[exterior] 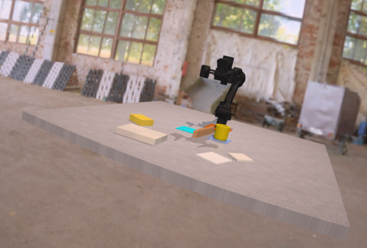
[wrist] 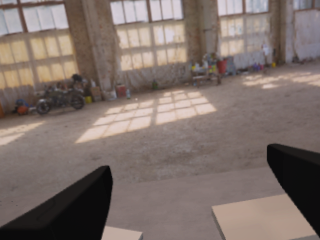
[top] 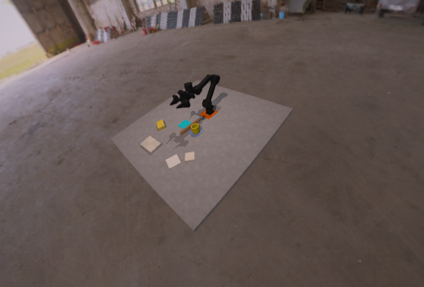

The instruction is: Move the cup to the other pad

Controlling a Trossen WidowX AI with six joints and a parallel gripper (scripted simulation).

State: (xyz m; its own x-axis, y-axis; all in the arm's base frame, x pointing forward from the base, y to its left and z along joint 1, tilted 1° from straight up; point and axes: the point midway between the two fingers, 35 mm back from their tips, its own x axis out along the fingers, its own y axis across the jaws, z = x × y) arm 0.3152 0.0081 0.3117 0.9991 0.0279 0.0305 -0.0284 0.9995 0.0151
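The yellow cup is 280 mm below my gripper tip, 90 mm behind it and 70 mm to the left of it. Also, from my gripper tip: wooden bar (300 mm below, 90 mm behind, 20 mm to the right); then cyan pad (320 mm below, 100 mm to the right, 90 mm behind); then thick beige slab (300 mm below, 270 mm ahead, 150 mm to the right).
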